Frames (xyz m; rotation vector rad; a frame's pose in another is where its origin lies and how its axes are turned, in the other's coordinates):
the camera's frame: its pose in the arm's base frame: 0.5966 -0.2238 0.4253 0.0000 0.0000 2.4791
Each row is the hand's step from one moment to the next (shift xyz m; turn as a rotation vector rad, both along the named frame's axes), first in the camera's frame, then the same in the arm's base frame.
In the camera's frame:
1: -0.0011 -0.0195 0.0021 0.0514 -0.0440 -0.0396
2: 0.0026 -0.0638 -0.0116 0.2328 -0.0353 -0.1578
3: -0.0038 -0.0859 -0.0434 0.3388 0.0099 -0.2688
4: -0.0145 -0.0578 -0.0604 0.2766 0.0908 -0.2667
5: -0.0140 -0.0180 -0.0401 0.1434 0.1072 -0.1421
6: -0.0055 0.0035 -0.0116 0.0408 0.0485 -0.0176
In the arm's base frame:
1: 0.0129 0.0147 0.0021 -0.0135 0.0663 -0.0396
2: 0.0372 0.0519 -0.0116 -0.1618 0.1710 -0.1578
3: 0.0558 0.0654 -0.0434 -0.2732 0.2006 -0.2688
4: 0.0470 0.0367 -0.0604 -0.2739 0.0985 -0.2667
5: 0.0221 0.0056 -0.0401 -0.1790 0.0037 -0.1421
6: 0.0022 -0.0061 -0.0116 -0.0620 -0.0131 -0.0176

